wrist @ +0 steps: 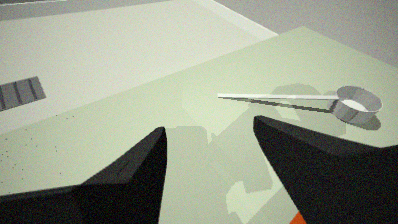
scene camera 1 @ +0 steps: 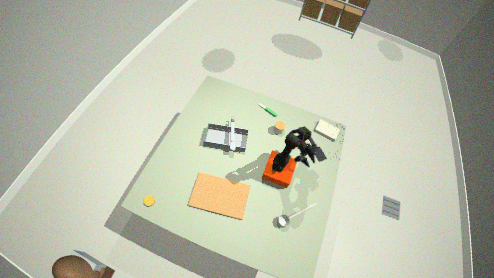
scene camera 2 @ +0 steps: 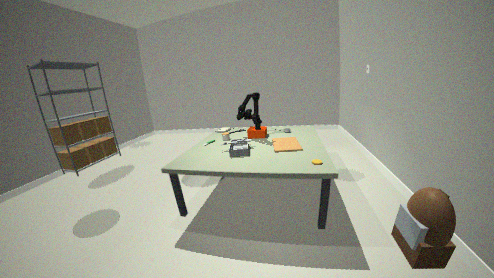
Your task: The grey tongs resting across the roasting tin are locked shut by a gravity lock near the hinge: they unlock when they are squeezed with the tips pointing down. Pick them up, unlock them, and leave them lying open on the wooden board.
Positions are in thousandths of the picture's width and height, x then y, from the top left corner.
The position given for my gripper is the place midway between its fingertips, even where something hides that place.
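Observation:
A roasting tin (scene camera 1: 438, 487) is here in the scene, and so is a wooden board (scene camera 1: 426, 696). I can see my own gripper (wrist: 529, 574) as well.

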